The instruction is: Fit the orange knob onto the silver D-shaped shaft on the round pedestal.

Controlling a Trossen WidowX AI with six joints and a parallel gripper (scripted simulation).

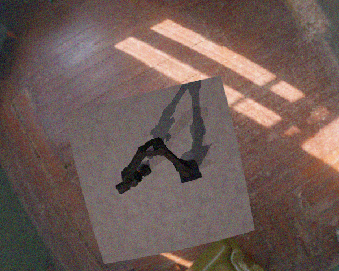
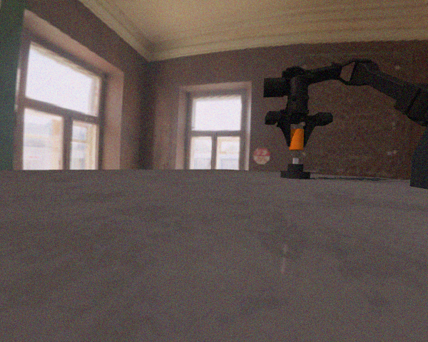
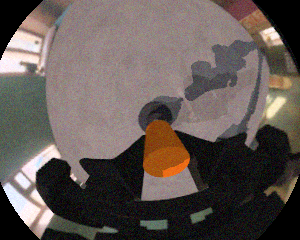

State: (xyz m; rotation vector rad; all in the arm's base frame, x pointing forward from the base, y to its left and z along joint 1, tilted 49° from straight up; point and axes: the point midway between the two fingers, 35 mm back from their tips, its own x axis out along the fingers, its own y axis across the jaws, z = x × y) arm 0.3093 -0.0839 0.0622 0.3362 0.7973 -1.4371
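My gripper tip is 3 cm below the orange knob. The rest, counted from my gripper tip: round pedestal: 6 cm below.
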